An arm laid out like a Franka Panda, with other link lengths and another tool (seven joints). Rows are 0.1 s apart.
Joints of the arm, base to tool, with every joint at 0 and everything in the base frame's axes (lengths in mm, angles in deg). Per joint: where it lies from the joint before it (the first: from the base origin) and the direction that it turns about. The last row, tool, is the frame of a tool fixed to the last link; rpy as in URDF.
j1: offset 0 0 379.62 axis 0 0 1
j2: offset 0 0 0 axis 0 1 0
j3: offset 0 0 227.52 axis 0 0 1
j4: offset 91.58 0 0 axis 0 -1 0
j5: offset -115.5 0 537.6 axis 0 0 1
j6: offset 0 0 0 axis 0 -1 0
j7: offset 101.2 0 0 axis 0 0 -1
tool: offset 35 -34 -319.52 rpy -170.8 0 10.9
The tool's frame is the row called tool.
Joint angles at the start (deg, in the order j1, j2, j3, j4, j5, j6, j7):
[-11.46 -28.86 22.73 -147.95 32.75 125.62 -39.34]
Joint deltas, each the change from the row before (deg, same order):
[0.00 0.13 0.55 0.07 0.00 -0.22 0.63]
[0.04 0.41 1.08 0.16 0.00 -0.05 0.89]
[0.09 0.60 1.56 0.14 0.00 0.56 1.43]
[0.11 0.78 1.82 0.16 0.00 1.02 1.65]
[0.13 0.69 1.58 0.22 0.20 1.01 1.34]
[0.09 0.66 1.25 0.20 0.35 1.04 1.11]
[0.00 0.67 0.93 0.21 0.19 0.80 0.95]
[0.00 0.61 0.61 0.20 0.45 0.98 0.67]
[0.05 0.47 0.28 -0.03 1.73 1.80 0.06]
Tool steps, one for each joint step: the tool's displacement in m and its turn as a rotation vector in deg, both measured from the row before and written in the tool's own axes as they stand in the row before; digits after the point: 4 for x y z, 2 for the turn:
[0.0002 -0.0043 0.0044 0.20 -0.41 0.24]
[0.0016 -0.0077 0.0089 0.22 -0.70 0.09]
[0.0036 -0.0091 0.0120 -0.10 -0.64 0.22]
[0.0050 -0.0099 0.0137 -0.31 -0.52 0.20]
[0.0061 -0.0096 0.0111 -0.24 -0.17 0.08]
[0.0056 -0.0076 0.0090 -0.15 0.15 0.21]
[0.0035 -0.0051 0.0075 -0.05 0.09 0.33]
[0.0044 -0.0029 0.0048 -0.03 0.56 0.41]
[0.0077 -0.0003 0.0018 0.13 1.90 0.76]

